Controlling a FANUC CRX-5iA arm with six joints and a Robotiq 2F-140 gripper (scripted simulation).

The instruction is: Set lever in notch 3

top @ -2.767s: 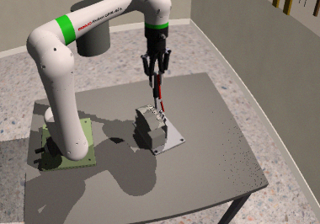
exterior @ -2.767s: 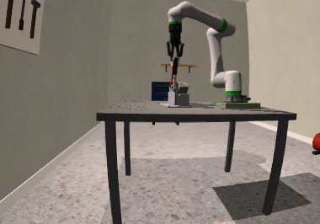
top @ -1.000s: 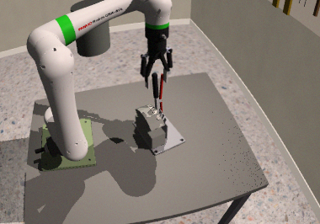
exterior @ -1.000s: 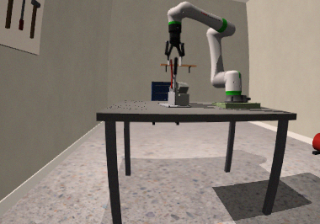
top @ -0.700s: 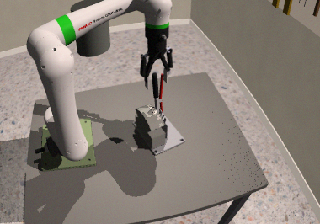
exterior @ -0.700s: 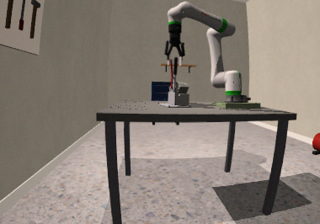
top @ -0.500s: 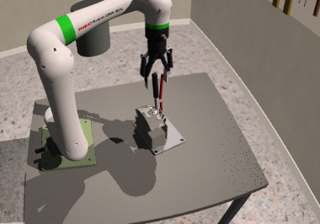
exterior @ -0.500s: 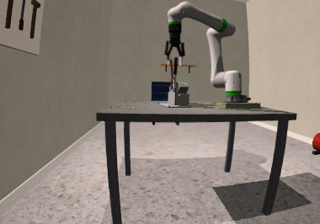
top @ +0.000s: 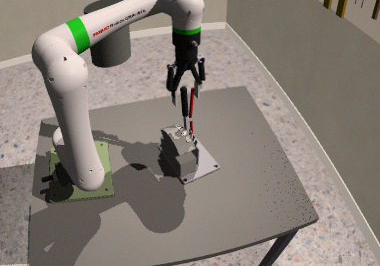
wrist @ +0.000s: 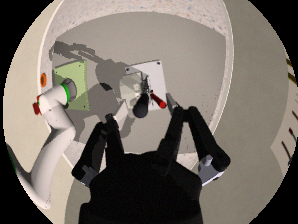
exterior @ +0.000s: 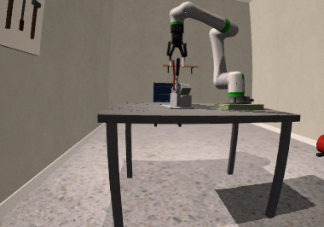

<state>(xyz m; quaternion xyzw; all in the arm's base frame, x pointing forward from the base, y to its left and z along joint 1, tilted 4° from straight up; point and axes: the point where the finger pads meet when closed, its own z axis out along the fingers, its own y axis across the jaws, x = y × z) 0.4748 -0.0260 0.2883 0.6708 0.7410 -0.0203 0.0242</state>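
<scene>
My hand is 11 cm above the red bar, 2 cm short of it and 1 cm to the left of it.
</scene>
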